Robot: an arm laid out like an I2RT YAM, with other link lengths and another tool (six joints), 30 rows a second.
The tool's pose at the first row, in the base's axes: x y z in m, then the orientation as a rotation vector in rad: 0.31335, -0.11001, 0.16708, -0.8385, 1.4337, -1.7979
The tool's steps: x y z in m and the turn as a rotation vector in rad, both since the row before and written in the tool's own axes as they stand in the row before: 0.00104, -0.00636, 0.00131, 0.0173, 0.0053, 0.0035; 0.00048, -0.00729, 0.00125, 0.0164, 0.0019, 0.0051; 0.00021, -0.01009, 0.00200, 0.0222, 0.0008, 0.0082; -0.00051, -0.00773, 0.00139, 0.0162, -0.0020, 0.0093; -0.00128, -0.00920, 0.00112, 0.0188, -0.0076, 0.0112; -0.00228, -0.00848, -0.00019, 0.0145, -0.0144, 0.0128; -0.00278, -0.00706, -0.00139, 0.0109, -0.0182, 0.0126; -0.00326, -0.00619, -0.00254, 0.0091, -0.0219, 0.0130; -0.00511, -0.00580, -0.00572, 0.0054, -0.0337, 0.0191; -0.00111, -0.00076, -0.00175, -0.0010, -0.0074, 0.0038; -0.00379, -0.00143, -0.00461, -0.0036, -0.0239, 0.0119; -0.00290, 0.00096, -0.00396, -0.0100, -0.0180, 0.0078
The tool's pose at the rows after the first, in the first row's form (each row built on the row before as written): 0.31311, -0.11055, 0.17363, -0.8225, 1.4202, -1.8087; 0.31290, -0.11040, 0.18104, -0.8083, 1.4057, -1.8154; 0.31292, -0.10991, 0.19132, -0.7895, 1.3851, -1.8222; 0.31302, -0.10886, 0.19912, -0.7751, 1.3689, -1.8228; 0.31291, -0.10675, 0.20823, -0.7624, 1.3469, -1.8198; 0.31224, -0.10323, 0.21625, -0.7562, 1.3251, -1.8089; 0.31100, -0.09893, 0.22254, -0.7552, 1.3045, -1.7939; 0.30911, -0.09384, 0.22763, -0.7577, 1.2834, -1.7754; 0.30544, -0.08576, 0.23133, -0.7668, 1.2592, -1.7432; 0.30428, -0.08389, 0.23150, -0.7703, 1.2559, -1.7353; 0.30174, -0.07831, 0.23141, -0.7820, 1.2455, -1.7100; 0.29988, -0.07419, 0.22928, -0.7958, 1.2442, -1.6882
